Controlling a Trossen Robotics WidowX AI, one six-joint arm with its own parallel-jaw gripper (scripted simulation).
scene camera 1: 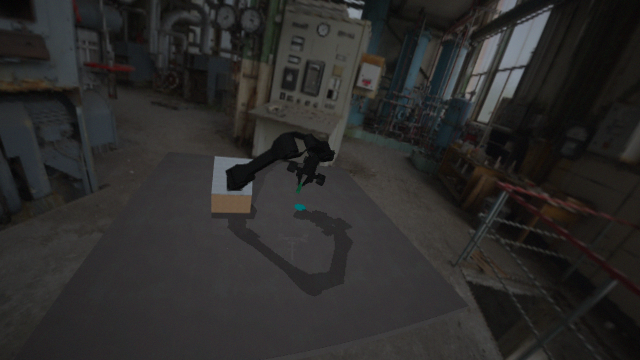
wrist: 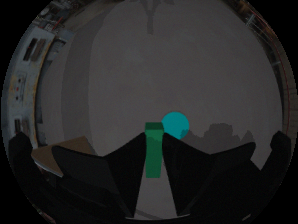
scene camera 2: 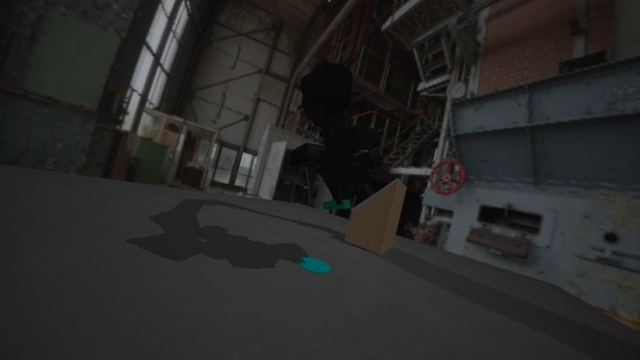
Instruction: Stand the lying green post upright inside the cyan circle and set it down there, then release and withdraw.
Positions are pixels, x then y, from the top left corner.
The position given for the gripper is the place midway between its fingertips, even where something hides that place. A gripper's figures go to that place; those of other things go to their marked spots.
Labels:
The gripper (wrist: 153,137): 10 cm from the lens. A green post (wrist: 153,131) is 9 cm from the lens.

